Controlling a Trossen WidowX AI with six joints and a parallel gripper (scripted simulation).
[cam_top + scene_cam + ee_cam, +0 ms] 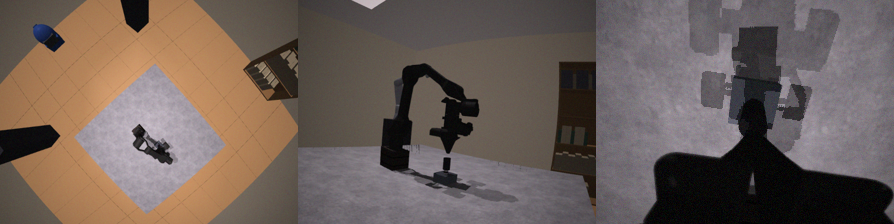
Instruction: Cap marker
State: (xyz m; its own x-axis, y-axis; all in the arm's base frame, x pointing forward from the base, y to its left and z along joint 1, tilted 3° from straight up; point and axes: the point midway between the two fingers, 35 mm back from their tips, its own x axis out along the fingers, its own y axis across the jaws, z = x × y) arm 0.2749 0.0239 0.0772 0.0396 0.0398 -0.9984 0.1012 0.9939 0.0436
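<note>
The dark marker cap lies 4 cm below my gripper tip. Also, from my gripper tip: grey holder block 10 cm below.
</note>
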